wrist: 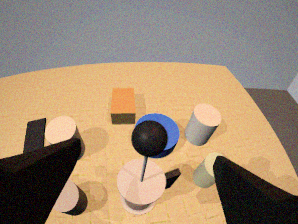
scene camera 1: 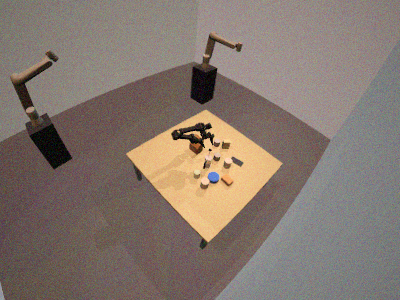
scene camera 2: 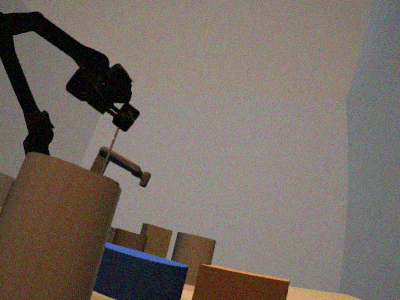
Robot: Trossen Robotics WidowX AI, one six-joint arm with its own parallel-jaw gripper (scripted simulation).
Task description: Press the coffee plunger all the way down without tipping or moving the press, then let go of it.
Labels:
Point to a coffee press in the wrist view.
At 140, 181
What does my gripper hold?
Nothing.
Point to an orange block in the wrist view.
123, 105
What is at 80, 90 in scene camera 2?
My gripper.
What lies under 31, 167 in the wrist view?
My gripper.

